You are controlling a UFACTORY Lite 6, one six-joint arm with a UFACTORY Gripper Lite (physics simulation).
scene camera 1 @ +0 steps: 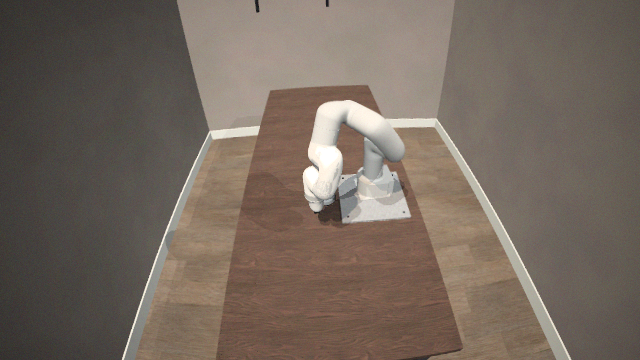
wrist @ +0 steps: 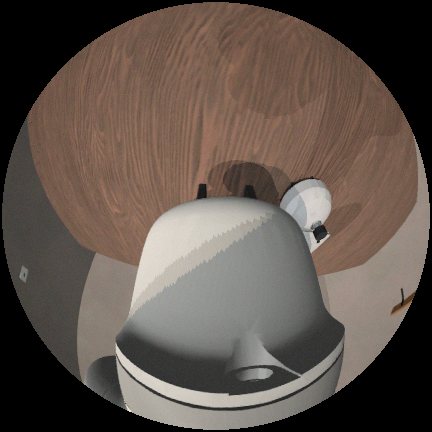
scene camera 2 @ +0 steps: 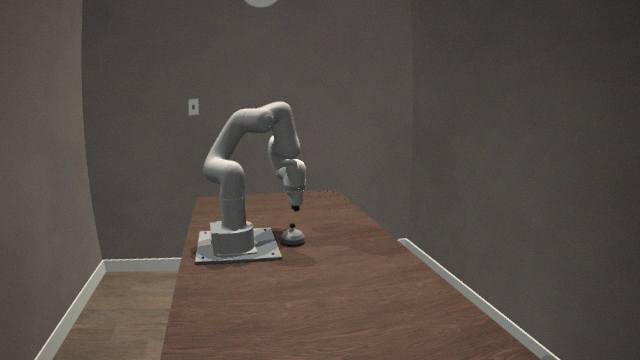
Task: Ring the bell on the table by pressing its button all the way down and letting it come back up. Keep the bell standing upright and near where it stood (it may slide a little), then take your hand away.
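Places are measured from the arm's base along level axes (x up, y back, z right), in millimetres.
Where they show: hand, tool point: point(scene camera 1: 316, 208) point(wrist: 225, 207) point(scene camera 2: 295, 207); arm's base, link origin: point(scene camera 1: 371, 188) point(scene camera 2: 236, 247).
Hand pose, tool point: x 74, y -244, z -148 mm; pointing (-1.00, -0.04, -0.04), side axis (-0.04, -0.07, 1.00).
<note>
Each offset is from my tool point to the top centre of the thing. Level surfaces: height alone.
The bell {dy +45, dx -18, dz +126 mm} point(scene camera 2: 292, 238) point(wrist: 313, 202) is a grey-white dome standing upright on the table {dx -84 mm} point(scene camera 1: 330, 285) point(scene camera 2: 340, 310) point(wrist: 150, 100). Its small black button {dy +45, dx -18, dz +126 mm} point(scene camera 2: 292, 225) point(wrist: 320, 231) is up on top. The bell cannot be made out in scene camera 1, where the arm covers that area. My gripper point(scene camera 2: 295, 208) point(wrist: 226, 192) points down and is open, with two black fingers apart and no object between them. It hangs higher than the button, with a gap between them in scene camera 2. In the wrist view the bell is to the right of the fingers, partly behind the gripper body.
The arm's light grey base plate point(scene camera 1: 375, 210) point(scene camera 2: 237, 259) lies close beside the bell, on its left in scene camera 2. The arm point(scene camera 1: 327, 127) point(scene camera 2: 285, 130) arches from the base over to the bell's side. Walls stand around the table.
</note>
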